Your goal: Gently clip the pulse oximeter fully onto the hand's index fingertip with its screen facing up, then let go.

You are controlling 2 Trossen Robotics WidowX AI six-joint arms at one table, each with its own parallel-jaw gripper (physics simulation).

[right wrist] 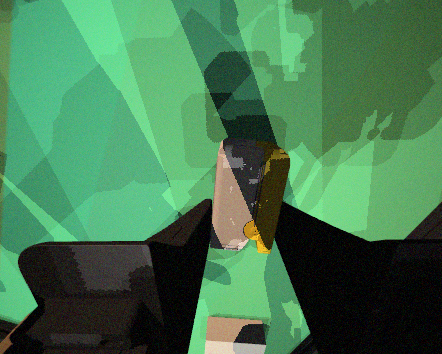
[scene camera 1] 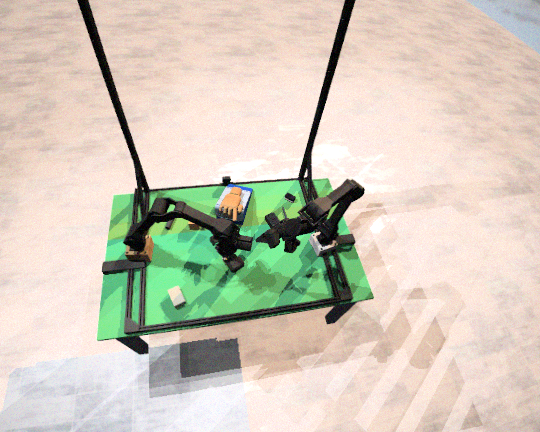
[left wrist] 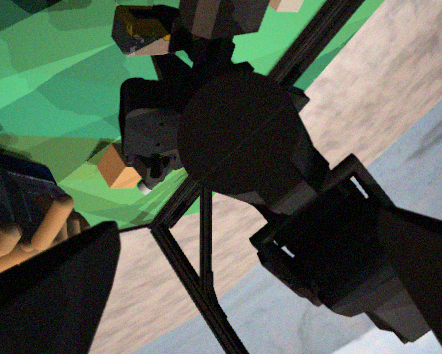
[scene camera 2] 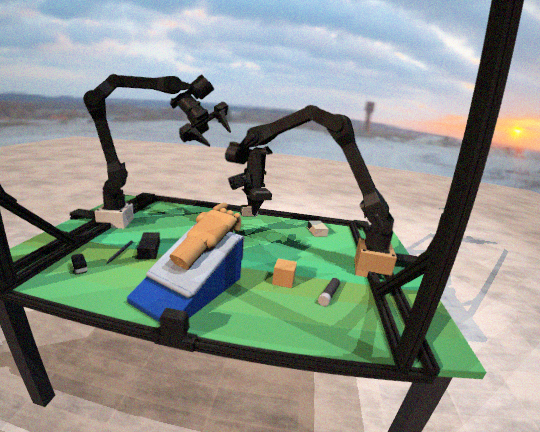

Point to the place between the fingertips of the left gripper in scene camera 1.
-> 261,236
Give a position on a grey pad on blue block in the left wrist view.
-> At 31,180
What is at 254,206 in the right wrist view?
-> A pulse oximeter.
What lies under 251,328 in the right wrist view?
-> A pale block.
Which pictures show the left gripper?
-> Scene camera 1, the left wrist view and scene camera 2 only.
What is the left gripper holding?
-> Nothing.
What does the tan cube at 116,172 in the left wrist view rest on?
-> The table.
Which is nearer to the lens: the pulse oximeter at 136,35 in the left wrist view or the tan cube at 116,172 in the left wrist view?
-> The pulse oximeter.
